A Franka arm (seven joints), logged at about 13 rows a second.
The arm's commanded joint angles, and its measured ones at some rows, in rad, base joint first. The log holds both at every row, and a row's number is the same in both.
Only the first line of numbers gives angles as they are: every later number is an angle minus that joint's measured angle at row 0.
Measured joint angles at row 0: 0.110, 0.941, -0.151, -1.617, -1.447, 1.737, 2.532
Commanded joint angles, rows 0 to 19: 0.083, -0.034, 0.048, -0.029, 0.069, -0.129, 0.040; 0.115, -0.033, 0.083, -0.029, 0.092, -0.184, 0.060; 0.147, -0.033, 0.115, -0.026, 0.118, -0.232, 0.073; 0.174, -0.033, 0.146, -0.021, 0.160, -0.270, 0.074; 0.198, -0.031, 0.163, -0.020, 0.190, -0.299, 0.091; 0.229, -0.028, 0.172, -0.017, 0.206, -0.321, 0.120; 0.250, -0.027, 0.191, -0.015, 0.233, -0.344, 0.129; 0.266, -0.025, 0.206, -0.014, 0.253, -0.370, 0.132; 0.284, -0.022, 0.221, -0.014, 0.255, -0.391, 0.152; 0.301, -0.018, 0.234, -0.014, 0.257, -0.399, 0.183; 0.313, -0.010, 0.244, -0.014, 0.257, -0.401, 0.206; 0.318, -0.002, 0.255, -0.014, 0.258, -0.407, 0.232; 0.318, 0.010, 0.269, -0.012, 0.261, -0.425, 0.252; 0.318, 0.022, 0.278, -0.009, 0.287, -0.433, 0.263; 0.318, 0.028, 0.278, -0.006, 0.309, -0.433, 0.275; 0.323, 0.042, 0.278, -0.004, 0.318, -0.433, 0.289; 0.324, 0.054, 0.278, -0.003, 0.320, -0.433, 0.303; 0.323, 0.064, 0.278, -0.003, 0.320, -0.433, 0.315; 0.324, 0.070, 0.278, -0.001, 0.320, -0.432, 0.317; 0.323, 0.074, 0.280, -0.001, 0.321, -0.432, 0.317
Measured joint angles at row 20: 0.317, 0.063, 0.279, -0.006, 0.295, -0.414, 0.205
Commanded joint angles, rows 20 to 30: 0.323, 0.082, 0.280, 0.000, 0.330, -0.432, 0.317; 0.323, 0.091, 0.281, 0.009, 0.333, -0.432, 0.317; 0.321, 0.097, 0.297, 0.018, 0.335, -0.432, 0.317; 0.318, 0.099, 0.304, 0.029, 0.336, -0.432, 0.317; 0.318, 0.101, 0.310, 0.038, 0.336, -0.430, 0.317; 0.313, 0.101, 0.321, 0.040, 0.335, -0.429, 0.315; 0.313, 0.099, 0.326, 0.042, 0.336, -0.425, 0.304; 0.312, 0.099, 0.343, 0.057, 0.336, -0.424, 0.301; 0.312, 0.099, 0.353, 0.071, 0.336, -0.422, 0.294; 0.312, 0.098, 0.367, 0.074, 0.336, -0.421, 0.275; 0.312, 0.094, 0.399, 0.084, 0.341, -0.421, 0.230
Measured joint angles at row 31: 0.319, 0.081, 0.356, 0.045, 0.307, -0.417, 0.194
